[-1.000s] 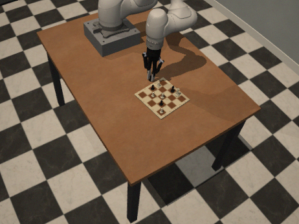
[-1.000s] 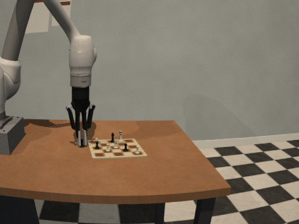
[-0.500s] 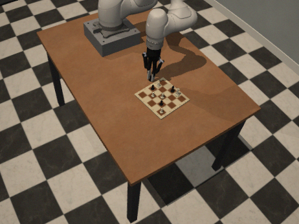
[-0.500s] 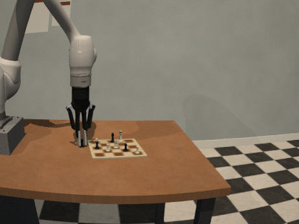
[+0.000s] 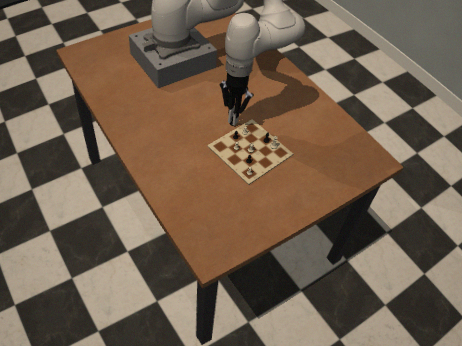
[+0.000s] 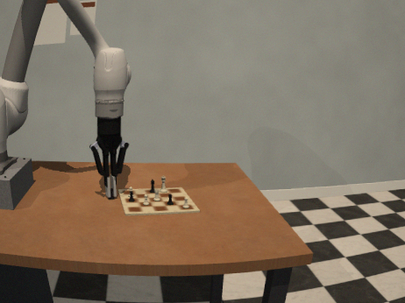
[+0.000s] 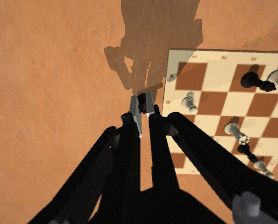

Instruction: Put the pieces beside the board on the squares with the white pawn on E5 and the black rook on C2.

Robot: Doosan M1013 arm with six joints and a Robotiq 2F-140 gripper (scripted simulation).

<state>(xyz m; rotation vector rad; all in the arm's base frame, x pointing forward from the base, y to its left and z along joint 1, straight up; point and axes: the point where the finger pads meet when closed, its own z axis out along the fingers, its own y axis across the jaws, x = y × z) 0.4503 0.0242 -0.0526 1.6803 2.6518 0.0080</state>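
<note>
My hand is 3 cm above the black chess piece. Round my hand: tall white piece: 17 cm ahead, 7 cm to the left, 1 cm below.
</note>
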